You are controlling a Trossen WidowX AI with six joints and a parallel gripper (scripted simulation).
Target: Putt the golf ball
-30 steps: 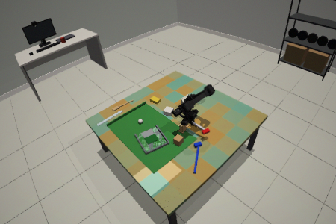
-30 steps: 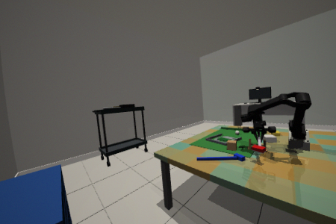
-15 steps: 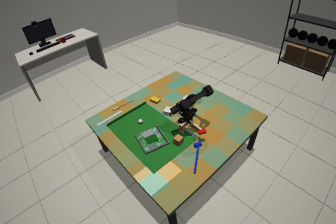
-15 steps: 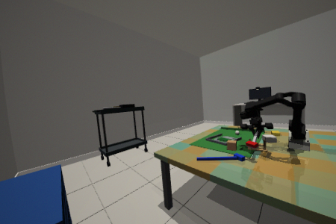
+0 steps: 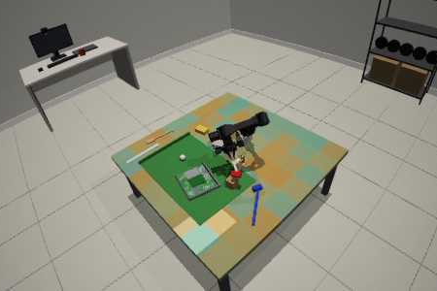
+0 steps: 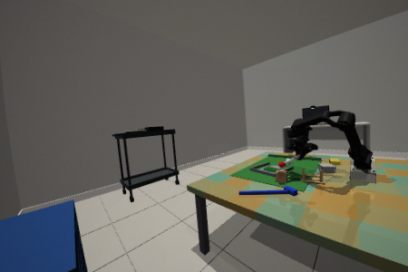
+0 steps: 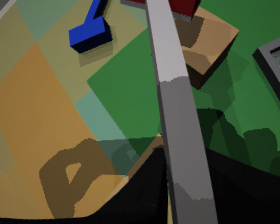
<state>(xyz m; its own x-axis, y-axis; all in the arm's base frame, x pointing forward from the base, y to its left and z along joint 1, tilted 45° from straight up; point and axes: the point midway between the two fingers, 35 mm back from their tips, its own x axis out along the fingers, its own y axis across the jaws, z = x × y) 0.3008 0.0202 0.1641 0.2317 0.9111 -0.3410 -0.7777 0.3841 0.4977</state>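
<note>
Now: gripper tip 120 mm short of the white golf ball, 380 mm to the left of it and 110 mm above it. The rest, counted from my gripper tip: blue putter: 120 mm ahead, 270 mm to the left, 120 mm below; then yellow block: 210 mm behind, 500 mm to the right, 110 mm below; then white block: 150 mm behind, 260 mm to the right, 110 mm below.
</note>
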